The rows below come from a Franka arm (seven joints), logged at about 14 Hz.
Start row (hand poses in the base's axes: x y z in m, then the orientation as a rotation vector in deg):
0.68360, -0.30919, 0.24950, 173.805, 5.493, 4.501
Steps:
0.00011, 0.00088, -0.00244, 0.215, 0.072, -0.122
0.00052, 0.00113, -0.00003, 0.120, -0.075, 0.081
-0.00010, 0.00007, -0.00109, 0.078, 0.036, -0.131
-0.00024, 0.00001, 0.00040, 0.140, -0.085, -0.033
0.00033, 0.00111, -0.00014, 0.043, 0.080, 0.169
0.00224, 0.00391, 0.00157, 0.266, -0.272, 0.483
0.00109, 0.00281, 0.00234, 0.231, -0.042, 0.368
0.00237, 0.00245, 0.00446, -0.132, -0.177, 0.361
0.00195, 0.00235, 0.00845, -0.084, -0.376, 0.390
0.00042, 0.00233, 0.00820, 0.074, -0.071, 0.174
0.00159, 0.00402, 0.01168, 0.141, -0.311, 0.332
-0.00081, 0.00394, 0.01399, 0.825, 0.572, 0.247
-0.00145, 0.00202, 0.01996, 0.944, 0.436, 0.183
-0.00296, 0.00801, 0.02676, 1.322, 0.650, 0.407
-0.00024, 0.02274, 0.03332, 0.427, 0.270, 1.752
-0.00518, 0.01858, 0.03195, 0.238, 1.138, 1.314
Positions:
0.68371, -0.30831, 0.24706, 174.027, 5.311, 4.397
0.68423, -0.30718, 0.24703, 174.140, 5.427, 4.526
0.68413, -0.30711, 0.24594, 174.223, 5.230, 4.467
0.68389, -0.30710, 0.24634, 174.358, 5.172, 4.603
0.68422, -0.30599, 0.24620, 174.403, 5.435, 4.497
0.68646, -0.30208, 0.24777, 174.637, 6.149, 4.966
0.68755, -0.29927, 0.25011, 174.853, 6.705, 5.074
0.68992, -0.29682, 0.25457, 174.695, 7.245, 5.356
0.69187, -0.29447, 0.26302, 174.564, 7.814, 5.947
0.69229, -0.29214, 0.27122, 174.625, 8.074, 6.075
0.69388, -0.28812, 0.28290, 174.722, 8.558, 6.586
0.69307, -0.28418, 0.29689, 175.591, 8.966, 5.818
0.69162, -0.28216, 0.31685, 176.565, 9.270, 5.261
0.68866, -0.27415, 0.34361, 177.920, 9.936, 4.416
0.68842, -0.25141, 0.37693, 178.240, 12.679, 4.086
0.68324, -0.23283, 0.40888, 178.460, 14.761, 2.369

